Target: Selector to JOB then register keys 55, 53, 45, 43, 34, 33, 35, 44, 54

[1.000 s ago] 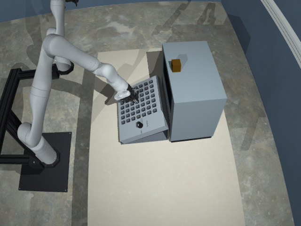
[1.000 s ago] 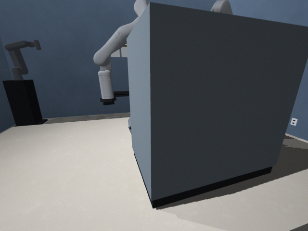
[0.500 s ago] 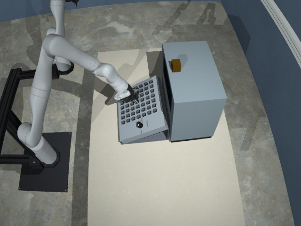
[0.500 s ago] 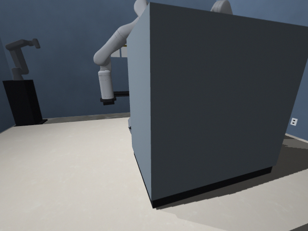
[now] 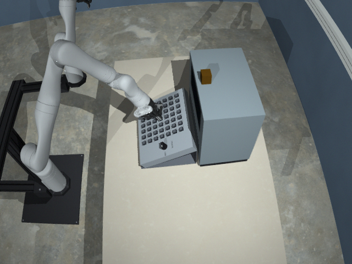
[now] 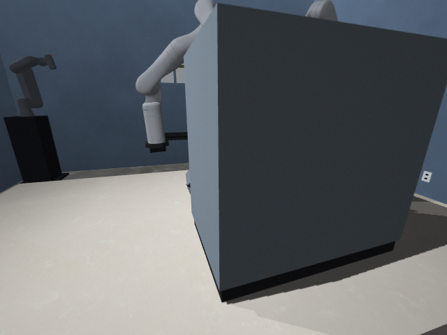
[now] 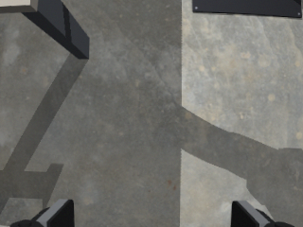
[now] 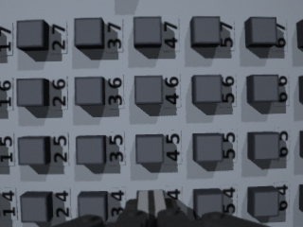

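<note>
My right gripper is now 5 cm to the left of the sloped grey key panel, 5 cm above it and 4 cm short of it. From my right hand the other things lie so: black selector knob (16 cm to the right, 2 cm ahead, 1 cm below).
</note>
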